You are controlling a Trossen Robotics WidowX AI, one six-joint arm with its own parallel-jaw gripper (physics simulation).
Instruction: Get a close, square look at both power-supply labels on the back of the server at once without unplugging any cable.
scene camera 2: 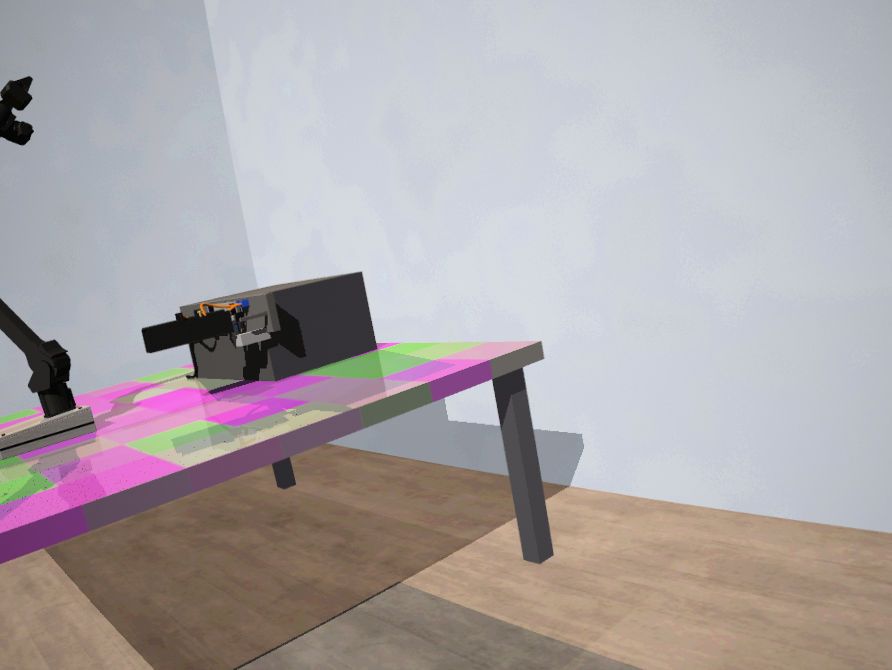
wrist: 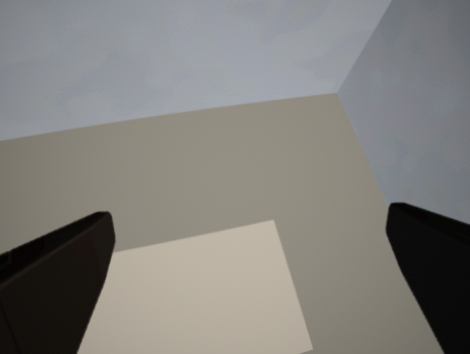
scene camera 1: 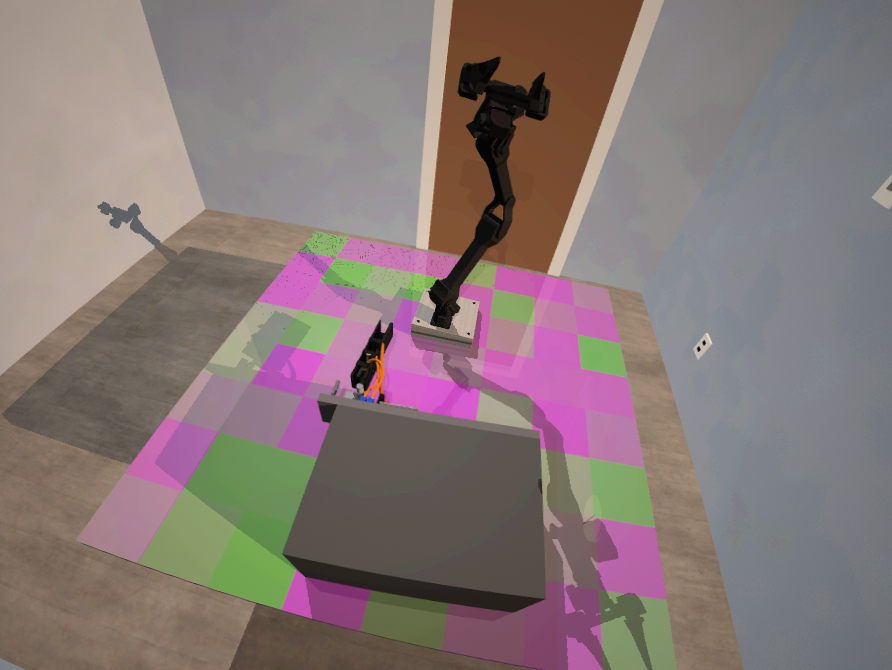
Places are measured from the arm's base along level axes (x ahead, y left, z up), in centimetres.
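Pixels of known places: gripper, fingertip midpoint: [scene camera 2: 23,86] [wrist: 251,222] [scene camera 1: 522,66]; arm's base, link origin: [scene camera 2: 60,412] [scene camera 1: 441,320].
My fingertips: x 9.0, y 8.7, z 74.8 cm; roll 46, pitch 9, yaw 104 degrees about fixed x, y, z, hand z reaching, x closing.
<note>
Ahead of a thing's pixels: the offset from my fingertips to its top centre. "*": to the spot under its first point. Level surfaces: height alone.
The server is a large dark grey box [scene camera 1: 432,504] [scene camera 2: 324,328] on the checkered table {dz -79.6 cm} [scene camera 1: 612,490] [scene camera 2: 432,356]. Its back, with orange cables {* dz -61.7, dx +26.6, dy -18.6 cm} [scene camera 1: 377,371] [scene camera 2: 219,307] and blue plugs {* dz -59.6, dx +35.8, dy -17.6 cm} [scene camera 1: 367,398] [scene camera 2: 243,303], faces the arm's base. A black arm-like bracket {dz -59.0, dx +21.2, dy -21.8 cm} [scene camera 1: 367,360] [scene camera 2: 183,333] sticks out from that back. The power-supply labels cannot be made out in either scene view and do not show in the wrist view. My gripper [scene camera 1: 520,68] [wrist: 251,222] is open and empty, raised high above the table. In scene camera 2 it shows at the left edge.
The arm's base plate [scene camera 1: 467,317] [scene camera 2: 72,426] stands on the table behind the server's back. A brown door [scene camera 1: 569,86] and blue walls [scene camera 1: 310,108] lie behind the arm. The wrist view shows the ceiling [wrist: 210,165] with a pale square panel [wrist: 200,290] and the upper walls.
</note>
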